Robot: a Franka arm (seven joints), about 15 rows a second.
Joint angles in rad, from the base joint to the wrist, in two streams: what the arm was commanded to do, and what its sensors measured. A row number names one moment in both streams.
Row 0, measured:
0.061, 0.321, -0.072, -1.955, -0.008, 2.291, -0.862
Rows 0 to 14, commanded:
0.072, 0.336, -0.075, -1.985, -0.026, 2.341, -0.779
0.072, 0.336, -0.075, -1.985, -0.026, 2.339, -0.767
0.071, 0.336, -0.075, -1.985, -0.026, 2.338, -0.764
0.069, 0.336, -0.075, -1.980, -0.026, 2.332, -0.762
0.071, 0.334, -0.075, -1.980, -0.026, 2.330, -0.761
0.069, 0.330, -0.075, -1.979, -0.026, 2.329, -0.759
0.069, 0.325, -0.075, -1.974, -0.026, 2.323, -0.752
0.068, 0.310, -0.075, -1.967, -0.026, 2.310, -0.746
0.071, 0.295, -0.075, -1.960, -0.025, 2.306, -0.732
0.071, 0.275, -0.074, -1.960, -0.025, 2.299, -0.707
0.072, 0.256, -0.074, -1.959, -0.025, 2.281, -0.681
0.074, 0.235, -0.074, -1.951, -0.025, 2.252, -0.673
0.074, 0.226, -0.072, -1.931, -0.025, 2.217, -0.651
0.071, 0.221, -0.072, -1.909, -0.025, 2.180, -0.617
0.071, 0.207, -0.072, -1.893, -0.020, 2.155, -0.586
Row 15, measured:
0.061, 0.237, -0.069, -1.919, -0.010, 2.221, -0.656
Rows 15 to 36, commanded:
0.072, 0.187, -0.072, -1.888, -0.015, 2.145, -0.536
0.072, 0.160, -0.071, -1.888, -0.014, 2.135, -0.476
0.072, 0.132, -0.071, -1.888, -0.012, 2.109, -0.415
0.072, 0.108, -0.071, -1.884, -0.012, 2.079, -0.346
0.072, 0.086, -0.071, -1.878, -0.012, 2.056, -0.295
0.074, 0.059, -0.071, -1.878, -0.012, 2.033, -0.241
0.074, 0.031, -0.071, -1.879, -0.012, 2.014, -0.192
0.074, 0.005, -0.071, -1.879, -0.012, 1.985, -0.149
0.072, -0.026, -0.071, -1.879, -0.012, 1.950, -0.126
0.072, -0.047, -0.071, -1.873, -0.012, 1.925, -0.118
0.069, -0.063, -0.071, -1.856, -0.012, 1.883, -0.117
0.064, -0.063, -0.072, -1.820, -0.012, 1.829, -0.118
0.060, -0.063, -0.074, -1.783, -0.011, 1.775, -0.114
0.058, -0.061, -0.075, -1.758, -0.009, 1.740, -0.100
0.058, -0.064, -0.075, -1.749, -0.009, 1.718, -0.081
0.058, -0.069, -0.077, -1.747, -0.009, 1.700, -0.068
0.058, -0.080, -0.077, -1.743, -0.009, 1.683, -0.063
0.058, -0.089, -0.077, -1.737, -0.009, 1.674, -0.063
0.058, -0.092, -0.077, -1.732, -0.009, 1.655, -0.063
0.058, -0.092, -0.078, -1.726, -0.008, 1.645, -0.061
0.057, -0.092, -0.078, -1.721, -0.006, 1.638, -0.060
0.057, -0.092, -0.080, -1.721, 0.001, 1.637, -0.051
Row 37, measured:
0.060, -0.082, -0.079, -1.732, -0.009, 1.670, -0.074
